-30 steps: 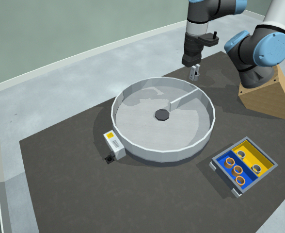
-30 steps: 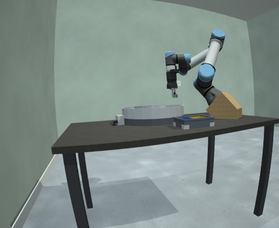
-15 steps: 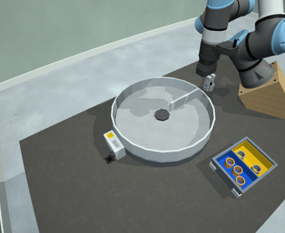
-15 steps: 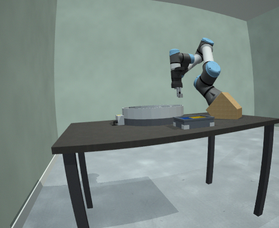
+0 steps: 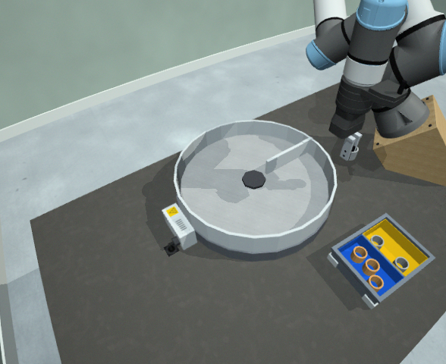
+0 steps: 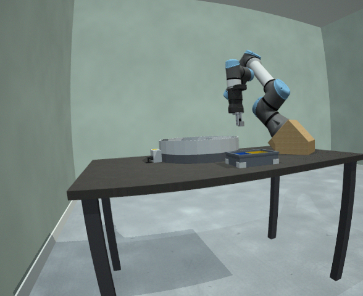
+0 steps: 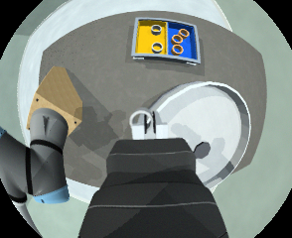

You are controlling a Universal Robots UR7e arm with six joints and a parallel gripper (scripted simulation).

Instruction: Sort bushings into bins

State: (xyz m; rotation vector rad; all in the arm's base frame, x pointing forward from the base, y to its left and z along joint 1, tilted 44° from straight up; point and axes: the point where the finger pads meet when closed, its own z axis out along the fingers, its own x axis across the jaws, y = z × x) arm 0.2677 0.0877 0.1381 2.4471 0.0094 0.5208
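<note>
My gripper is now 19 cm to the right of the bin, 15 cm above it and 9 cm short of it. Round my hand: turntable (16 cm to the right, 15 cm ahead, 13 cm below).
</note>
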